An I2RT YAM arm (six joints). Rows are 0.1 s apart.
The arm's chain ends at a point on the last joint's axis. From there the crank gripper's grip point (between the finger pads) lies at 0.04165 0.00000 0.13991 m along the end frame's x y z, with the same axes.
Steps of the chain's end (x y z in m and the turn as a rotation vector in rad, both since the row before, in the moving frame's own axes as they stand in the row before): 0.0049, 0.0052, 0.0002, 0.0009, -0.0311, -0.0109; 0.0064, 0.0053, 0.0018, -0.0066, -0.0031, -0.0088; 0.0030, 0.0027, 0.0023, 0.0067, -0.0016, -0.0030; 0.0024, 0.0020, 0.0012, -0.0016, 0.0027, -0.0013
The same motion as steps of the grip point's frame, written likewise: 0.0005, 0.0046, 0.0014, 0.0009, -0.0311, -0.0109; 0.0060, 0.0059, 0.0019, -0.0066, -0.0031, -0.0088; 0.0028, 0.0016, 0.0024, 0.0067, -0.0016, -0.0030; 0.0028, 0.0022, 0.0011, -0.0016, 0.0027, -0.0013
